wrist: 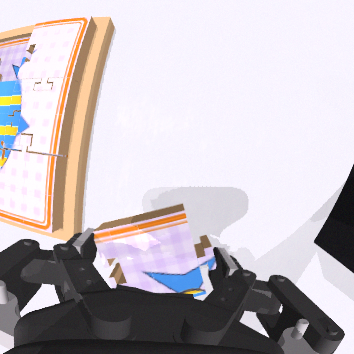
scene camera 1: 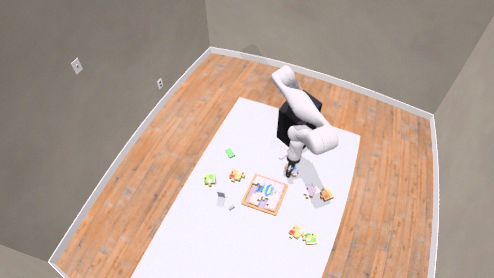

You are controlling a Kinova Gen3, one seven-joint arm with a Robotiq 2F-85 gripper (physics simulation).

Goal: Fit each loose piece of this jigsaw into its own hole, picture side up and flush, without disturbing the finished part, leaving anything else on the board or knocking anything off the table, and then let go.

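Note:
The jigsaw board (scene camera 1: 259,210) (wrist: 86,125) has a light wooden rim, a blue-and-yellow fish on checked pink and lilac, and gaps in its picture in the scene view. My gripper (scene camera 1: 289,175) (wrist: 153,252) is shut on a lilac checked piece (scene camera 1: 294,171) (wrist: 160,250) with an orange border stripe and a blue fin, picture side up. In the wrist view the fingers press on its left and right sides, right of the board. Its height over the table is unclear. Another lilac piece (scene camera 1: 311,190) lies right of the board in the scene view. Its details are too small to tell.
An orange piece (scene camera 1: 326,194) lies at the right. Red-yellow (scene camera 1: 296,231) and green (scene camera 1: 311,238) pieces lie at the front right, similar ones (scene camera 1: 236,175) (scene camera 1: 209,179) at the left. A green block (scene camera 1: 230,153), a grey object (scene camera 1: 221,198) and a small item (scene camera 1: 231,207) are also left.

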